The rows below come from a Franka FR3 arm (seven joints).
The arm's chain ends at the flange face. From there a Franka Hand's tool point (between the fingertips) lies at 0.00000 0.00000 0.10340 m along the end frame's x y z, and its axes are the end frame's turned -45 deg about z.
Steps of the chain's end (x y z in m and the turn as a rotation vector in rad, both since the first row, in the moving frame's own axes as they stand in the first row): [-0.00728 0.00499 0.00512 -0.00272 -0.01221 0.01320]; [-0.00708 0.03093 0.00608 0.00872 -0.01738 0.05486]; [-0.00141 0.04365 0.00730 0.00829 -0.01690 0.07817]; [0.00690 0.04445 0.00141 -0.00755 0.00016 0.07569]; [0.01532 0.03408 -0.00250 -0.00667 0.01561 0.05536]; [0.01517 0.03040 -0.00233 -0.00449 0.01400 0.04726]
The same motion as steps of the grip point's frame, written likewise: [-0.00976 -0.00232 0.00511 0.00671 -0.01056 0.01320]; [-0.02746 0.01494 0.00606 0.01846 -0.00612 0.05486]; [-0.03242 0.02800 0.00728 0.01781 -0.00609 0.07817]; [-0.02711 0.03685 0.00141 -0.00545 -0.00523 0.07569]; [-0.01266 0.03658 -0.00251 -0.01575 0.00632 0.05536]; [-0.01011 0.03359 -0.00234 -0.01307 0.00672 0.04726]
